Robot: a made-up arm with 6 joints.
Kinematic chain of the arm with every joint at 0, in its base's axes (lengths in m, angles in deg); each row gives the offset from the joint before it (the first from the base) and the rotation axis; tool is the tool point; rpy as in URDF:
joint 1: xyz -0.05 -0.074 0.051 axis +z
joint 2: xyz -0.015 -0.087 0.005 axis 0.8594 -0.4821 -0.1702
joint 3: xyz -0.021 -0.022 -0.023 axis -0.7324 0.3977 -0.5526
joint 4: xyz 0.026 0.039 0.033 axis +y
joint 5: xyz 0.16 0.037 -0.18 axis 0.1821 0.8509 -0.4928
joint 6: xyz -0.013 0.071 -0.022 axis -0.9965 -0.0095 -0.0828
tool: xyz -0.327 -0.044 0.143 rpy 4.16 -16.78 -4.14
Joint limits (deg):
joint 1: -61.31..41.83
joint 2: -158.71..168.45
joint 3: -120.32..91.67
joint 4: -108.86..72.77
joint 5: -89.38..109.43
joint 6: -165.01..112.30
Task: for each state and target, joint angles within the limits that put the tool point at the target. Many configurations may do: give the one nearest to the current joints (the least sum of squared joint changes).
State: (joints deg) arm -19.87 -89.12 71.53 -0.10 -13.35 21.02
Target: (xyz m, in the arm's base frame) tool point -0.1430 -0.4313 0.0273
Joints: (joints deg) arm 14.61 -102.28 90.85 -3.97 10.51 42.16
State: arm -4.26 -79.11 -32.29 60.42 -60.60 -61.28
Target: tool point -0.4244 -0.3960 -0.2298
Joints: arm -24.98 -57.36 -41.47 54.26 -84.78 -99.80
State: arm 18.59 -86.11 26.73 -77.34 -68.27 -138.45
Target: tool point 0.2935 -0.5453 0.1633
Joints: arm -1.26 -87.42 42.71 -52.80 -48.28 -130.79
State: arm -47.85 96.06 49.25 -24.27 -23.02 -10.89
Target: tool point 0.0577 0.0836 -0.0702
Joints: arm -42.81 100.79 53.20 -11.31 -36.31 -1.20
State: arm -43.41 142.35 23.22 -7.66 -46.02 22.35
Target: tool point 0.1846 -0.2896 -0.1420
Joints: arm -61.31 110.47 38.38 -37.67 -69.45 1.55
